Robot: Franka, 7 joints.
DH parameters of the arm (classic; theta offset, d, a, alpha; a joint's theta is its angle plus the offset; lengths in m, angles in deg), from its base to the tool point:
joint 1: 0 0.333 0 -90
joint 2: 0 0 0 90
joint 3: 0 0.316 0.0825 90
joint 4: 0 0 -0.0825 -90
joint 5: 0 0.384 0 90
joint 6: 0 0 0.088 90
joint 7: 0 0.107 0 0
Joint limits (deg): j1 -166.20..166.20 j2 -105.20..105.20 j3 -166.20..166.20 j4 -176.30..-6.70 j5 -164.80..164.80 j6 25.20..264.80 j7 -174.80..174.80
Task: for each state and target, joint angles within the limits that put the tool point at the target. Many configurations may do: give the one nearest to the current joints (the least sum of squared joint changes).
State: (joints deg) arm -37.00 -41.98 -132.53 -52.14 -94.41 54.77 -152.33
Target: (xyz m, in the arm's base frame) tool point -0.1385 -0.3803 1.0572
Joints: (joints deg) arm 4.83 -4.07 -97.65 -47.03 -107.17 109.54 -152.33
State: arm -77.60 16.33 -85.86 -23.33 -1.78 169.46 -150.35
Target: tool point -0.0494 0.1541 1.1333
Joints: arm -72.73 -11.12 -85.77 -12.93 2.35 192.42 -150.35
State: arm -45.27 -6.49 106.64 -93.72 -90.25 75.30 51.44
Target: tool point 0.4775 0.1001 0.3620
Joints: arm -56.35 14.01 83.92 -130.70 -82.46 79.76 51.44
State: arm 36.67 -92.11 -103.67 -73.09 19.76 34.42 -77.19
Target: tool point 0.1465 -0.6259 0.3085
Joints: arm 58.34 -89.82 -100.16 -62.70 23.15 53.59 -77.19
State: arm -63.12 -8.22 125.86 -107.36 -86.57 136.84 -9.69
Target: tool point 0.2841 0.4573 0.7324
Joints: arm -66.51 19.00 134.03 -103.06 -86.50 138.03 -9.69
